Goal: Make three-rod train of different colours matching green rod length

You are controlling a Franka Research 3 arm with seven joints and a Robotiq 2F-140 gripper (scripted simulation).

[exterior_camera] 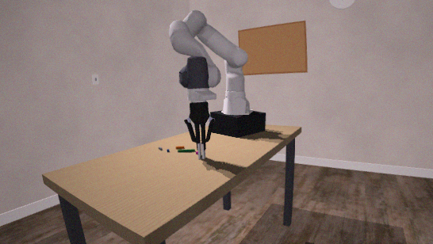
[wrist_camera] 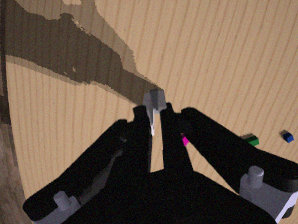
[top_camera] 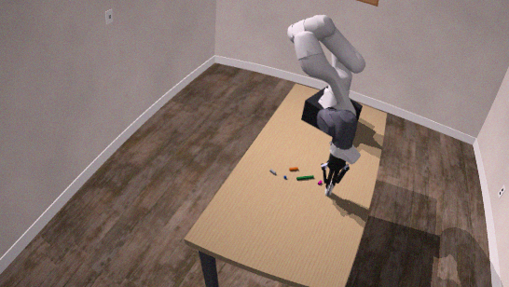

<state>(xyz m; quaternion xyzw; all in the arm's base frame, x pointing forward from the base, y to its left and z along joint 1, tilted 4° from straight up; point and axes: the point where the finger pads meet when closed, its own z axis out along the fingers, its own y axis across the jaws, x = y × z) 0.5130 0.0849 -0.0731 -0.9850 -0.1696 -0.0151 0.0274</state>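
Now: the blue rod 2 cm behind my hand, 21 cm to the right of it and 3 cm below it. Also, from my hand: magenta rod: 5 cm behind, 5 cm to the right, 3 cm below; then green rod: 5 cm behind, 12 cm to the right, 3 cm below; then orange rod: 9 cm behind, 19 cm to the right, 3 cm below.
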